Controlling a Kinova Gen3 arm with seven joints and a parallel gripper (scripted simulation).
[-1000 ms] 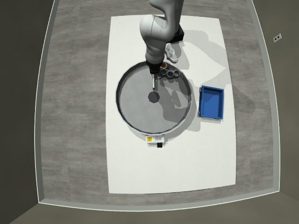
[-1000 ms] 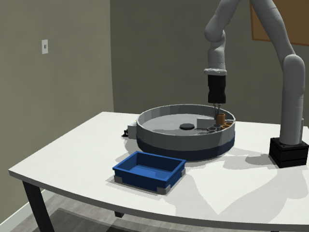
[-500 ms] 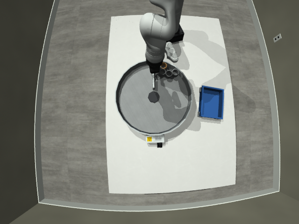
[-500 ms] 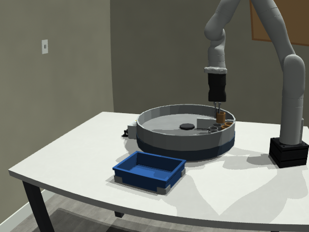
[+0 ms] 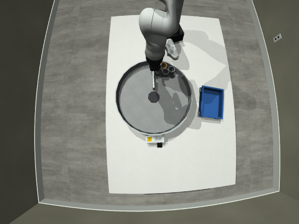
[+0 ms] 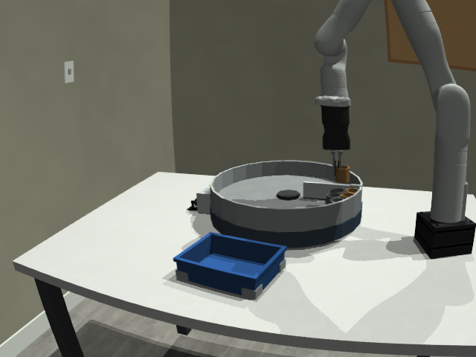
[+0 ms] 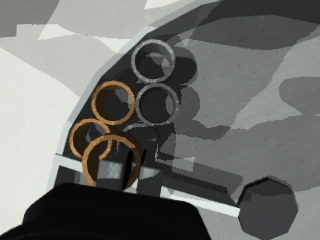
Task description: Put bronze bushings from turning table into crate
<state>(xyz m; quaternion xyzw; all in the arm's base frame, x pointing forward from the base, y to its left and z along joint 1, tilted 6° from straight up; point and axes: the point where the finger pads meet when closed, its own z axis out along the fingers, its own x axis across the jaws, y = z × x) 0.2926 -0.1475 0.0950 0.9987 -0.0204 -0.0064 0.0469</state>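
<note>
Right now my hand is 230 mm short of the blue crate, 300 mm to the right of it and 120 mm above it. Also, from my hand: round turning table (130 mm ahead, 50 mm to the right, 100 mm below).
</note>
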